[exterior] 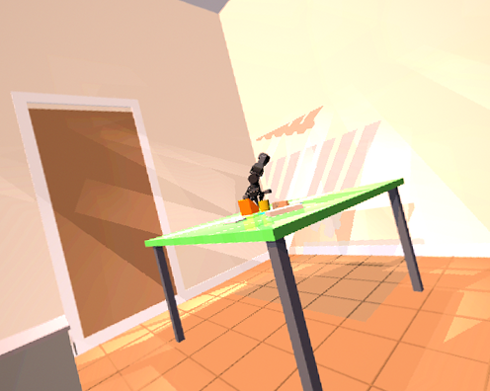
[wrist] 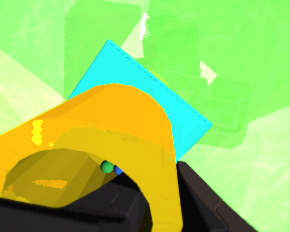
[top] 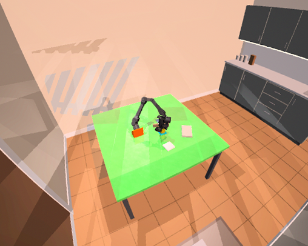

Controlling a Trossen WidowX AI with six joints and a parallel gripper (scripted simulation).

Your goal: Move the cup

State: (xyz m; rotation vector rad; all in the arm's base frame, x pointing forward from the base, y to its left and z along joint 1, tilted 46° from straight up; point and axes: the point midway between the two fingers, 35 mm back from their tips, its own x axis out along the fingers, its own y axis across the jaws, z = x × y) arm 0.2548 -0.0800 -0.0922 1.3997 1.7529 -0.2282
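Right now the cyan pad is 50 mm below my gripper tip, 20 mm to the left of it and 20 mm ahead of it. The rest, counted from my gripper tip: white square (210 mm to the right, 40 mm below, 20 mm behind); then low wooden bar (120 mm to the left, 60 mm ahead, 30 mm below); then yellow-orange cup (20 mm ahead, 10 mm to the left).
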